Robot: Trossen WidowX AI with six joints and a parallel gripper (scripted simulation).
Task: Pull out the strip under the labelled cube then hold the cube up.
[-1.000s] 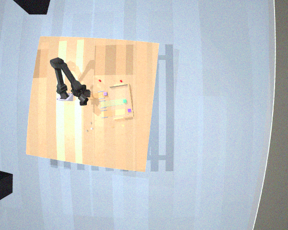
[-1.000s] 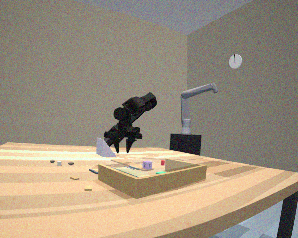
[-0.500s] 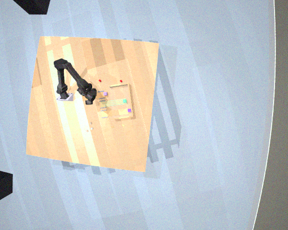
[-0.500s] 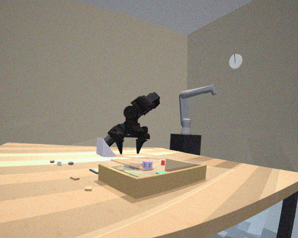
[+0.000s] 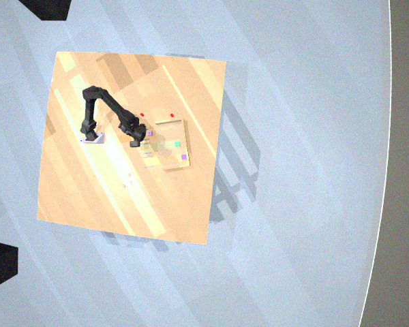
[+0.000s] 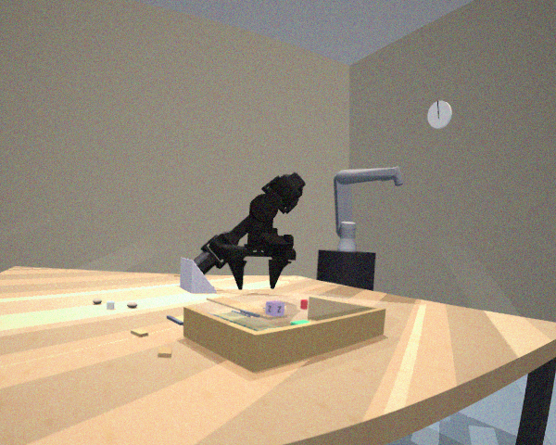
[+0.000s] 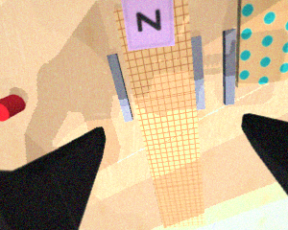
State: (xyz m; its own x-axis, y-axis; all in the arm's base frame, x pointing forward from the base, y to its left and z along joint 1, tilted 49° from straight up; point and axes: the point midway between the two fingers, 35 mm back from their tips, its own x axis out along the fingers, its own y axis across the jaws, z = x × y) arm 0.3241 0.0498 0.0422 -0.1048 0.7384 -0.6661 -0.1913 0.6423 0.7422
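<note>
The cube is 6 cm ahead of my gripper tip, 3 cm below it and 2 cm to the left of it. From my gripper tip the other things lie so: strip 5 cm below, 5 cm behind, 1 cm to the right.
</note>
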